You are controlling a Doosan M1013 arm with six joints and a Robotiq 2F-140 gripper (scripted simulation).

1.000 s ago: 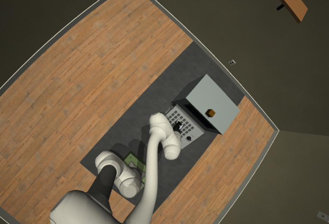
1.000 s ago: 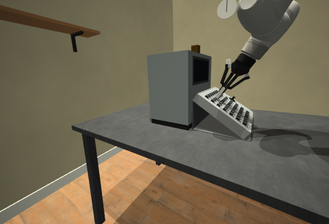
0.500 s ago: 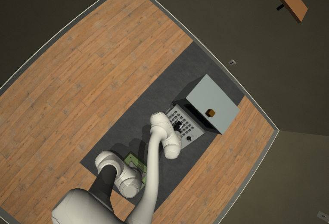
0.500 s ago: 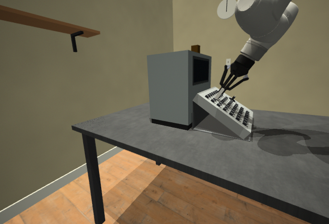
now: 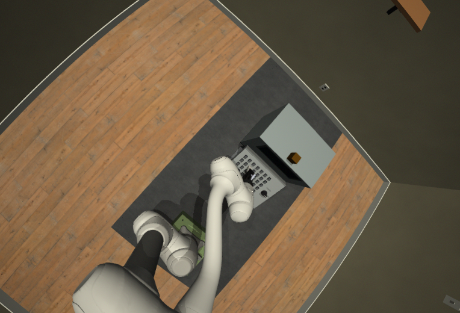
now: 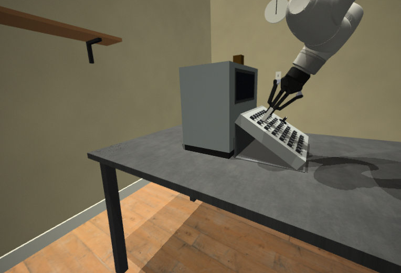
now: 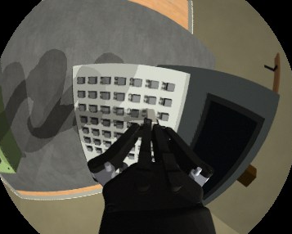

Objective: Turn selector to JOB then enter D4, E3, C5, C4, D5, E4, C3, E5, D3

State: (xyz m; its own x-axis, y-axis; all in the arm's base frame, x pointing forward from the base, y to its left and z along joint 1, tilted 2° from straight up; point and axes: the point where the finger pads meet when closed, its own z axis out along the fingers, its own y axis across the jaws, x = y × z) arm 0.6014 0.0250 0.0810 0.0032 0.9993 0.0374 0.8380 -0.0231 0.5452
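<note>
The key E4 lies 7 cm behind my hand, 3 cm to the right of it and 8 cm below it. Also, from my hand: keypad: 1 cm behind, 8 cm to the right, 10 cm below; black selector knob: 4 cm behind, 20 cm to the right, 5 cm below.
</note>
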